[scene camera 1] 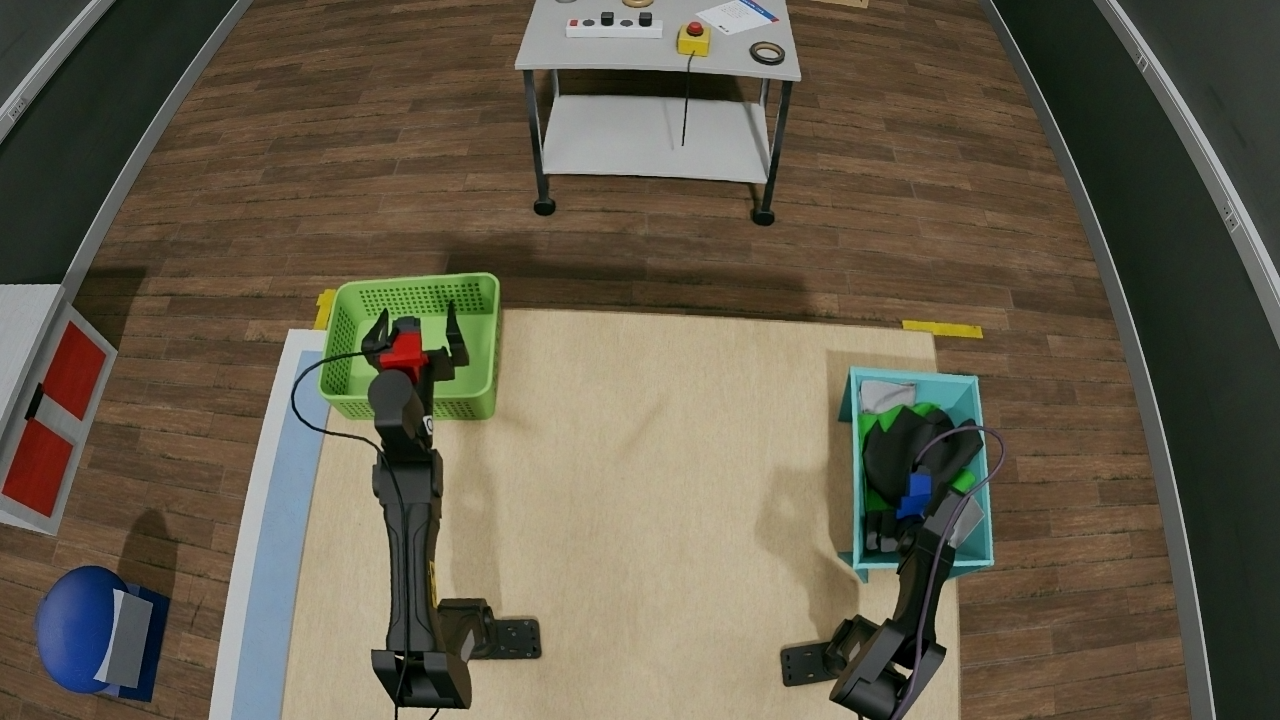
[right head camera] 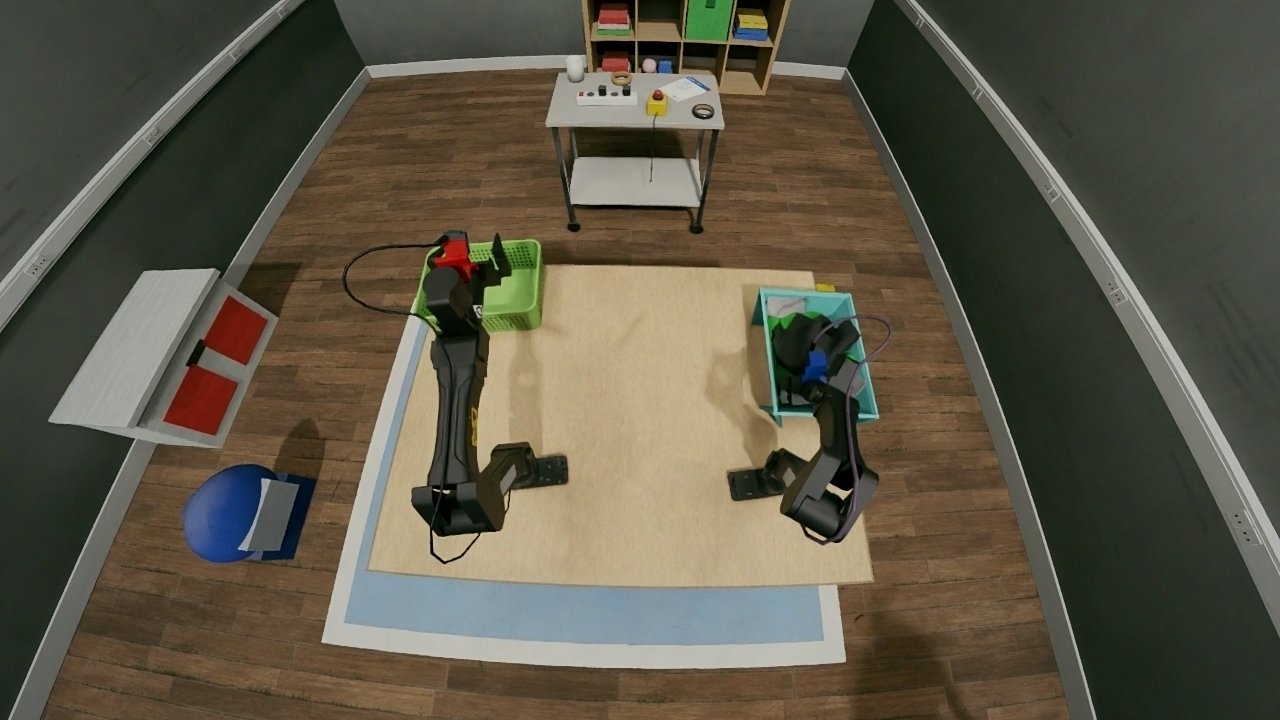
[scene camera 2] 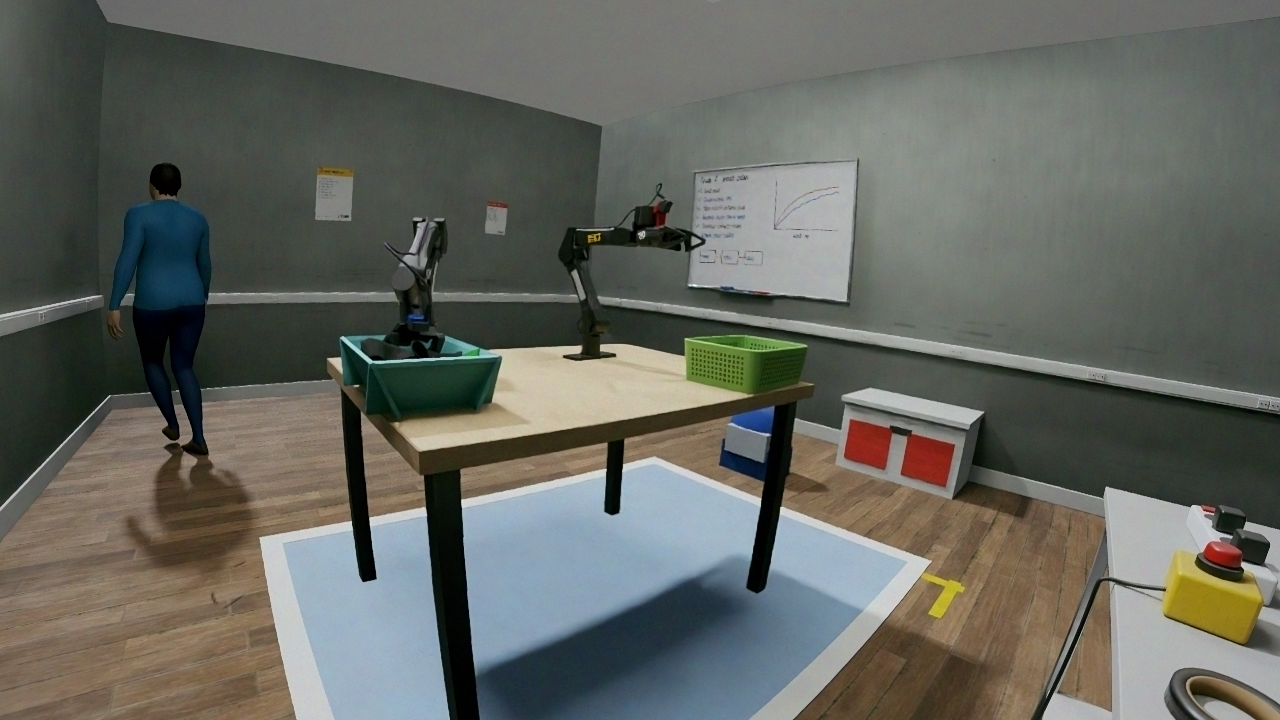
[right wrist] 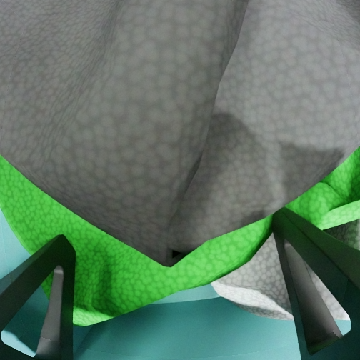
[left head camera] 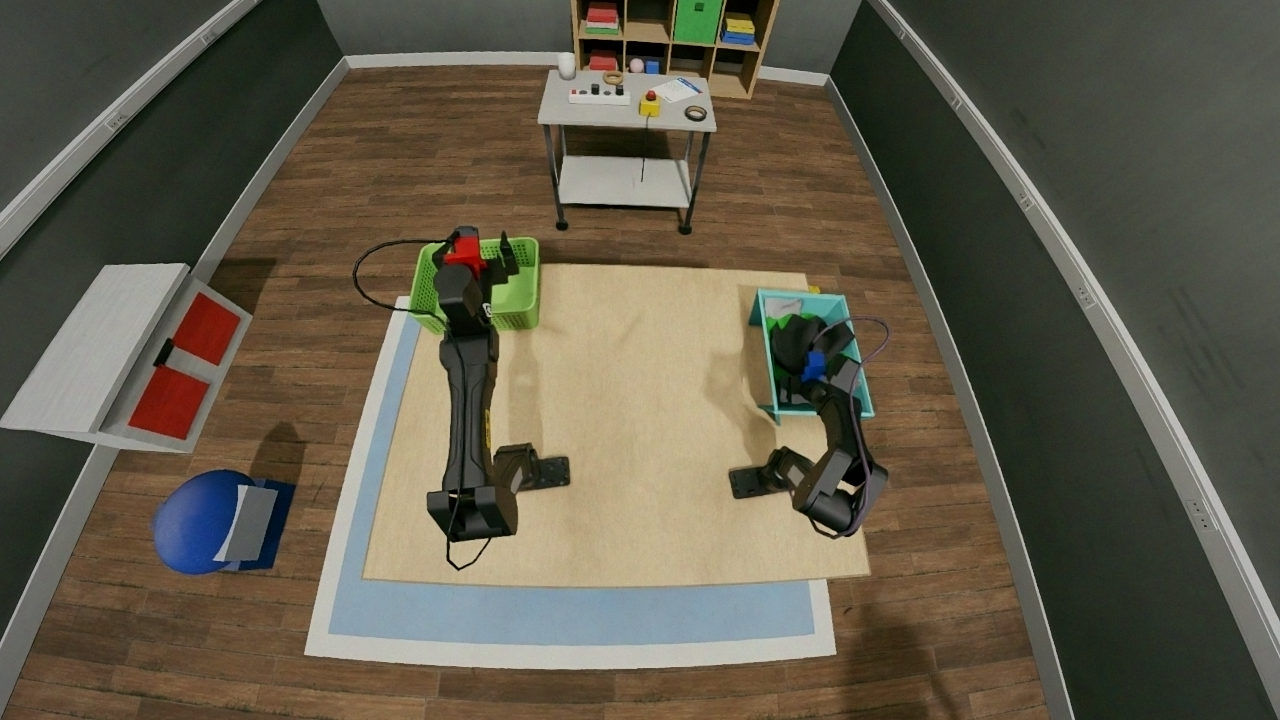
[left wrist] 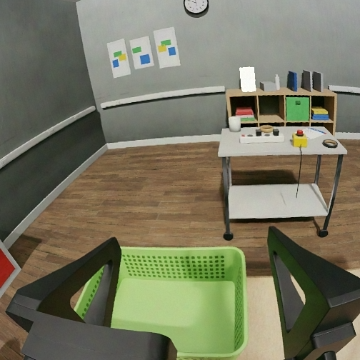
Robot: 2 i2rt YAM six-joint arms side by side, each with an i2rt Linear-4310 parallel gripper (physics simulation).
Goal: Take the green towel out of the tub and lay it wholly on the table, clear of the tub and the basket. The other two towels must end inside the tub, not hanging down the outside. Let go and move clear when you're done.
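The turquoise tub stands at the table's right side in the head views. Inside it, the green towel lies partly under the dark grey towel. A light grey towel shows beneath the green one. My right gripper points down into the tub, open, its fingers apart on either side of the green edge and the dark towel's corner; whether they touch cloth is unclear. My left gripper is open and empty, high above the green basket.
The wooden table carries both arm bases. The tub walls surround my right gripper closely. Beyond the table's far edge stands a grey cart. A person stands behind the table in scene camera 2.
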